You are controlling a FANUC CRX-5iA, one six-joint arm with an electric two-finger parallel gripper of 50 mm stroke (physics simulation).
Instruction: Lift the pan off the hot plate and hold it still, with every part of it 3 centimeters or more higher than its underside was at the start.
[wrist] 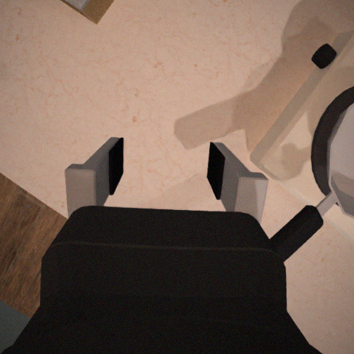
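The grey pan [345, 155] shows in part at the right edge of the wrist view. Its black handle [298, 232] slants down and left from it, and the handle's lower end is hidden behind the gripper body. The pan is over the cream hot plate [280, 157], whose dark burner ring [320, 150] shows at the pan's left side. My gripper [165, 157] is open with nothing between its fingers. It is to the left of the handle and apart from it, above the table top.
A black knob [324, 56] is on the hot plate's side at the upper right. The corner of a board-like object [95, 11] shows at the top left. The pale table top [75, 85] ends at the lower left, with brown wooden floor [22, 235] beyond. Shadows fall left of the hot plate.
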